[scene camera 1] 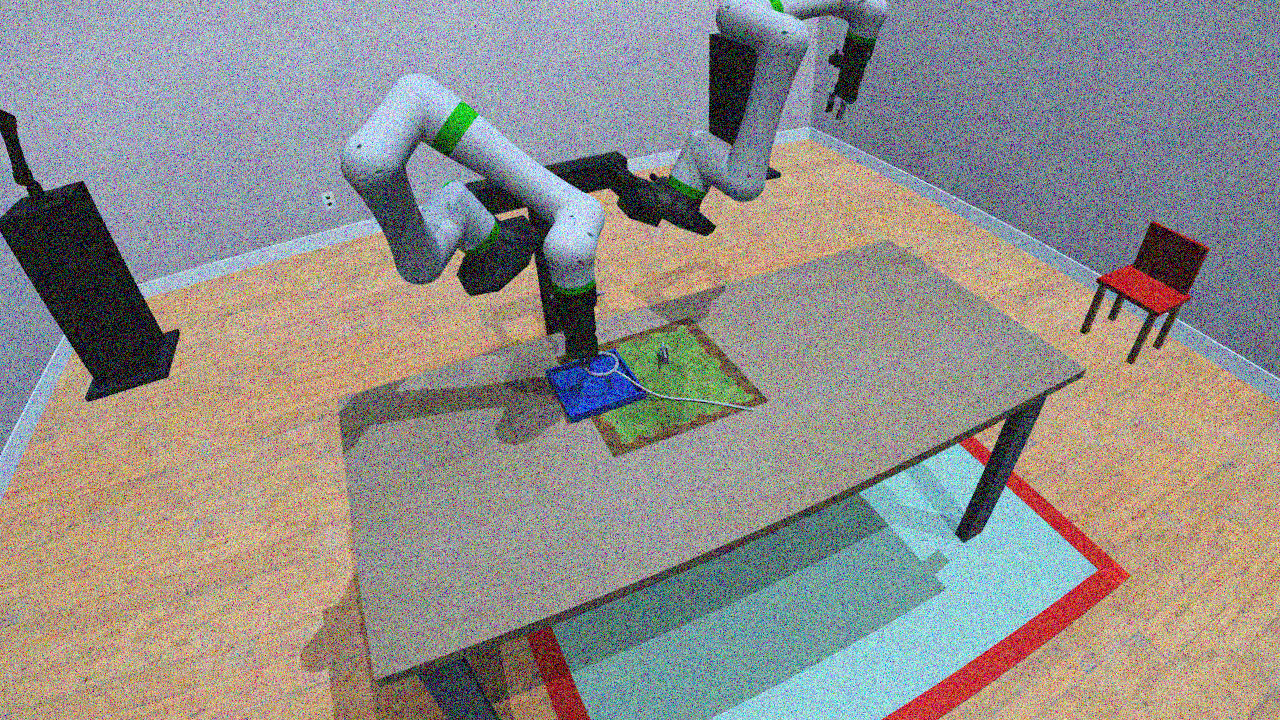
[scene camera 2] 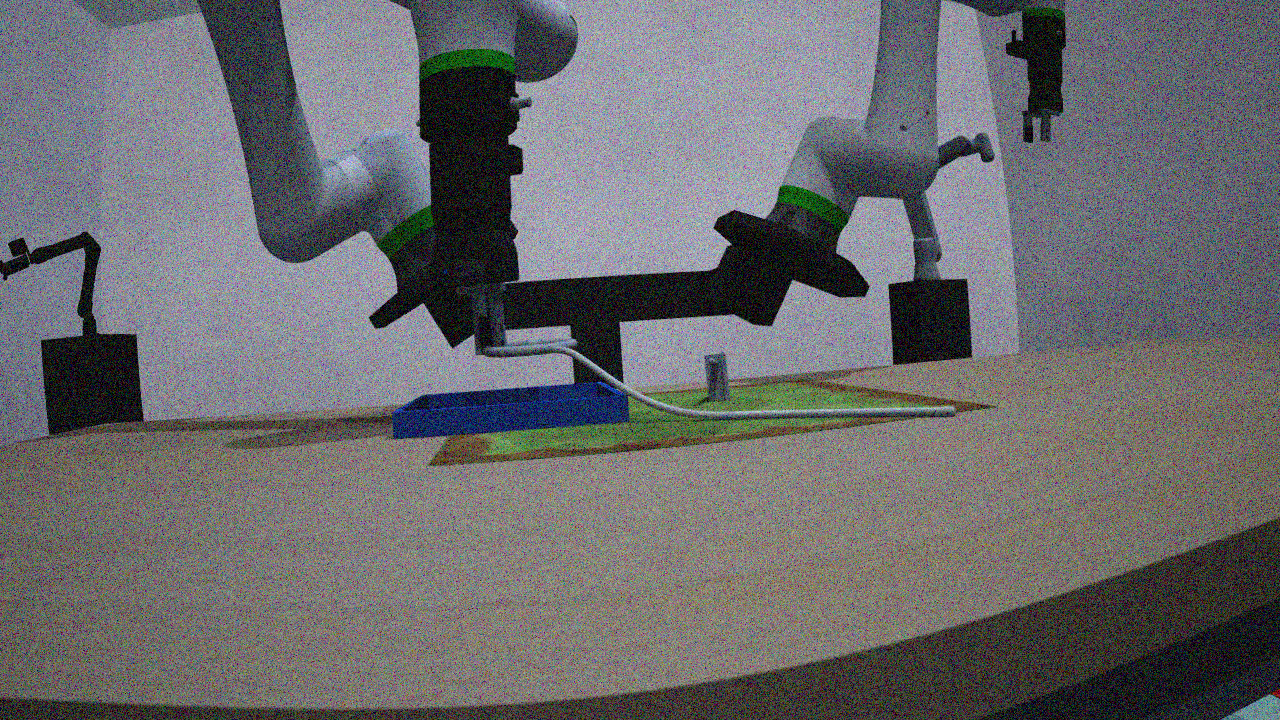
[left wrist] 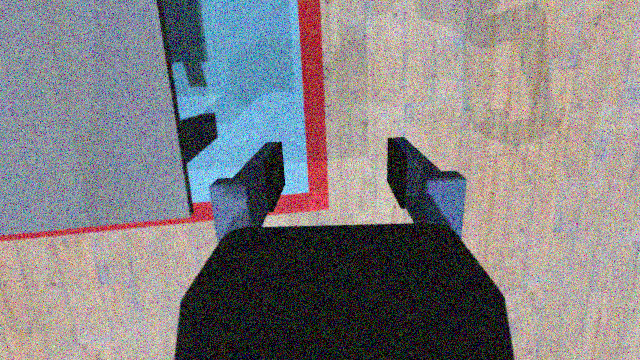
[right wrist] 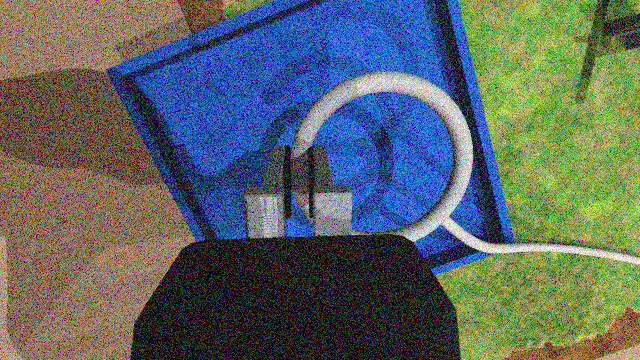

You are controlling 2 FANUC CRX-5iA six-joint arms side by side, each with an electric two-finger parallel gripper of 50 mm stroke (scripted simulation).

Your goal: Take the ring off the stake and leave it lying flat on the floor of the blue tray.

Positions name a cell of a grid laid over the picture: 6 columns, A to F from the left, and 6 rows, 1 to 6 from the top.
Labels:
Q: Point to a blue tray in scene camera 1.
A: C4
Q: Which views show my right gripper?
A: Scene camera 1, scene camera 2 and the right wrist view only.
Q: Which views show the blue tray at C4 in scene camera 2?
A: Scene camera 1, scene camera 2 and the right wrist view only.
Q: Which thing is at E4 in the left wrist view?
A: My left gripper.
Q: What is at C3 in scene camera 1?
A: My right gripper.

